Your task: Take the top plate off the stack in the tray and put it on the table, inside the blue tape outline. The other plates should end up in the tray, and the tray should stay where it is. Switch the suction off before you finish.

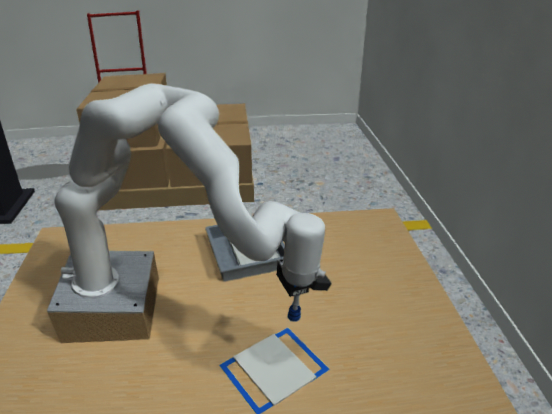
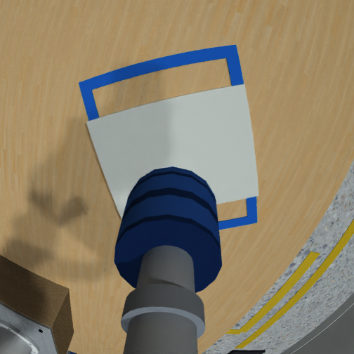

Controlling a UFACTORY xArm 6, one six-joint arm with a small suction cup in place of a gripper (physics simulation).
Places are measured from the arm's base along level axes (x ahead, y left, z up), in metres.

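Where they show: hand, tool point: (image 1: 293,316); arm's base, link origin: (image 1: 95,282).
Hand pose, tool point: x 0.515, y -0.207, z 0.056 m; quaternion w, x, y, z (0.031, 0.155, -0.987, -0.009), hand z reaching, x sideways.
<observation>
Each offset is from my tool point to the top centre of the thing. "spot": to the spot under its first point. Level surfaces: height alone.
A light grey plate @(0.045 m back, 0.008 m right, 0.168 m down) (image 1: 275,369) (image 2: 200,140) lies flat on the table. It covers the tape on two opposite sides of the blue tape outline @(spot: 0.124 m back, 0.063 m right, 0.173 m down) (image 1: 242,388) (image 2: 160,63); the tape shows along the other two sides. My suction cup (image 1: 294,315) (image 2: 170,200) is open, with no plate on it, and hangs in the air above the table, apart from the plate. The grey tray @(0.100 m back, 0.459 m left, 0.124 m down) (image 1: 250,271) stands farther back on the table, partly behind the arm. A light plate surface (image 1: 246,256) shows inside it; how many plates lie there is hidden.
The arm's base block (image 1: 102,325) (image 2: 45,295) stands at the left of the table @(0.174 m down) (image 1: 380,300). Cardboard boxes (image 1: 187,165) and a red frame (image 1: 117,70) stand on the floor behind the table. A grey wall (image 1: 465,150) rises at the right.
</observation>
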